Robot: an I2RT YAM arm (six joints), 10 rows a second.
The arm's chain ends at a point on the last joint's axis. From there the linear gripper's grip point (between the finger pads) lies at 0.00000 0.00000 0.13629 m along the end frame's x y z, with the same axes.
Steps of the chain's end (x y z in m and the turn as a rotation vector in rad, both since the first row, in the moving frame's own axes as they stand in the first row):
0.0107, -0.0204, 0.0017, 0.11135, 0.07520, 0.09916
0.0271, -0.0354, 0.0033, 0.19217, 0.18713, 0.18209
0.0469, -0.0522, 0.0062, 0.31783, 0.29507, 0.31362
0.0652, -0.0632, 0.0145, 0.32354, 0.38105, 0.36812
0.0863, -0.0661, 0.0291, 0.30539, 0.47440, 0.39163
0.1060, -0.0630, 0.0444, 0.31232, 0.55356, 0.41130
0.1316, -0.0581, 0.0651, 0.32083, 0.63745, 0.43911
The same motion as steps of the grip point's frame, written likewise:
0.0217, -0.0350, 0.0005, 0.11135, 0.07520, 0.09916
0.0545, -0.0588, -0.0016, 0.19217, 0.18713, 0.18209
0.0919, -0.0873, -0.0063, 0.31783, 0.29507, 0.31362
0.1217, -0.0953, -0.0020, 0.32354, 0.38105, 0.36812
0.1538, -0.0924, 0.0082, 0.30539, 0.47440, 0.39163
0.1828, -0.0868, 0.0182, 0.31232, 0.55356, 0.41130
0.2177, -0.0789, 0.0324, 0.32083, 0.63745, 0.43911

